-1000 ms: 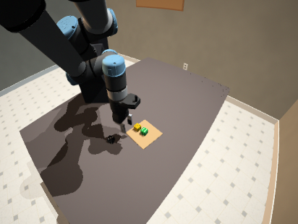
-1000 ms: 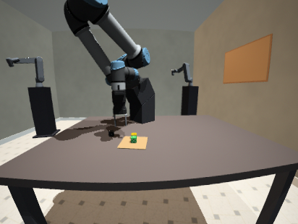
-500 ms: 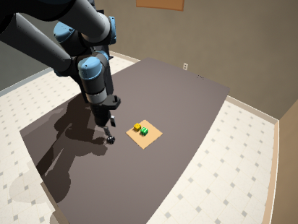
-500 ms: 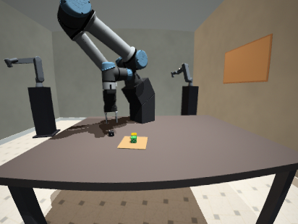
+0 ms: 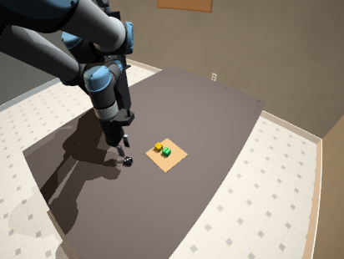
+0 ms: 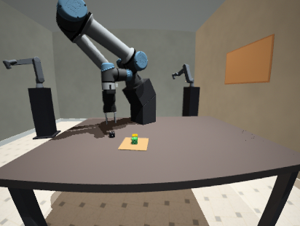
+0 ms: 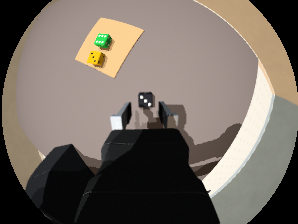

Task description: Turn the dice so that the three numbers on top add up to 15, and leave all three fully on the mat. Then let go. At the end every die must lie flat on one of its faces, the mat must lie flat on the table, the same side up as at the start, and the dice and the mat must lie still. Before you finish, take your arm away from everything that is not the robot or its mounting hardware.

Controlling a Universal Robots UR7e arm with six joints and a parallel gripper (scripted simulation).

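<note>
Now: hand 90 mm above the black die. From my hand the other things lie so: yellow die: 90 mm ahead, 130 mm to the left, 90 mm below; green die: 130 mm ahead, 120 mm to the left, 90 mm below; tan mat: 130 mm ahead, 120 mm to the left, 110 mm below.
</note>
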